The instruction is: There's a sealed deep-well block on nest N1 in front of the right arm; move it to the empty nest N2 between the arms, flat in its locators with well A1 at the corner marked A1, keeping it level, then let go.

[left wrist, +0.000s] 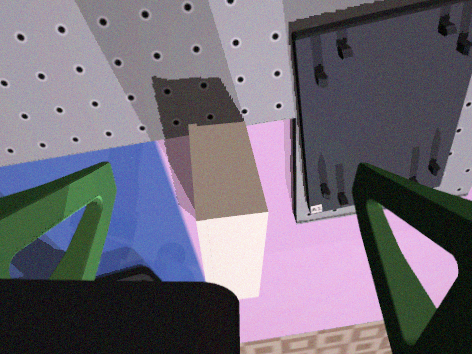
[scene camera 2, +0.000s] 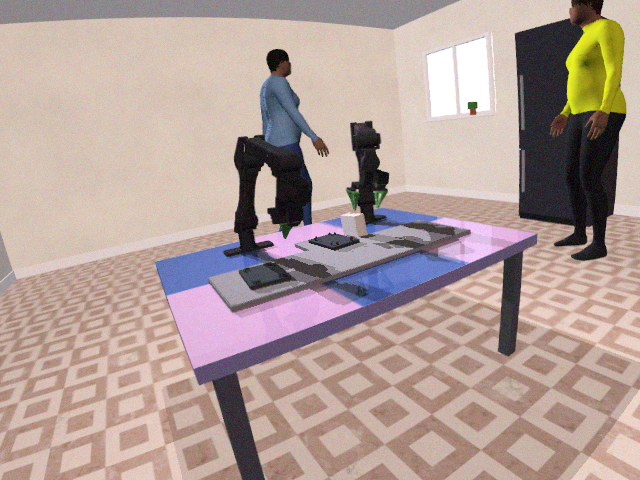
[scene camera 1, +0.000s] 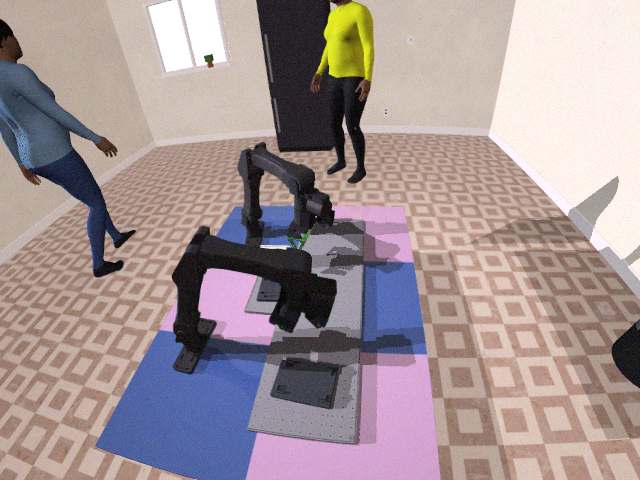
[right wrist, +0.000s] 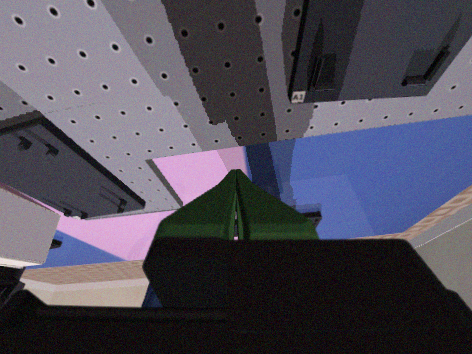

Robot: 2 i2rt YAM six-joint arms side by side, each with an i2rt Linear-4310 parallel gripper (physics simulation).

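Frame: origin at the left arm's base, x back, y down, z right, level; millimetres.
Seen in the pictures: left gripper, fingertip midpoint: [left wrist: 234,176] [scene camera 2: 366,209] [scene camera 1: 302,244]; right gripper, fingertip midpoint: [scene camera 2: 284,238] [scene camera 1: 282,329] [right wrist: 235,177]; left arm's base, origin of the base link: [scene camera 2: 367,221] [scene camera 1: 254,235]; right arm's base, origin of the base link: [scene camera 2: 248,249] [scene camera 1: 195,344].
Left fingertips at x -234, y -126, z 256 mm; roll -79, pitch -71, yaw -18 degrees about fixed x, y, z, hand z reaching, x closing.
Note:
Pixels of each thing's middle, then the offset from my left fingertips to it. Level surfaces: height alone.
- sealed block, body centre: [left wrist: 226,219] [right wrist: 4,229] [scene camera 1: 276,257] [scene camera 2: 353,224] dy +78, dx +110, dz -35 mm
- Nest N2, body centre: [left wrist: 383,126] [right wrist: 63,185] [scene camera 1: 281,286] [scene camera 2: 333,239] dy +102, dx +87, dz +100 mm
- Nest N1, body centre: [scene camera 1: 304,381] [scene camera 2: 263,273] dy +104, dx +11, dz +459 mm
- long grey perforated board, its level: dy +110 mm
- pink table, its level: dy +126 mm
The sealed block [scene camera 2: 353,224] [left wrist: 227,170] [right wrist: 25,230] is a pale box, apparently standing on a narrow side beside nest N2, not in it. Nest N2 [scene camera 1: 268,290] [scene camera 2: 333,241] [left wrist: 380,110] [right wrist: 65,165] is a dark plate with small locators and holds nothing; its A1 label shows at the corner nearest the block in the left wrist view. Nest N1 [scene camera 1: 307,382] [scene camera 2: 264,274] [right wrist: 380,50] is also empty. My left gripper [scene camera 2: 367,206] [left wrist: 234,176] is wide open above the block, with no contact visible. My right gripper [scene camera 2: 285,236] [right wrist: 235,177] is shut and empty, above the board between the nests.
A long grey perforated board [scene camera 1: 315,415] [scene camera 2: 235,302] lies on the blue and pink table [scene camera 1: 398,413] [scene camera 2: 191,330]. Arm shadows cross it. A person in yellow [scene camera 1: 348,41] [scene camera 2: 594,67] and one in blue [scene camera 1: 36,113] [scene camera 2: 281,113] stand beyond the table.

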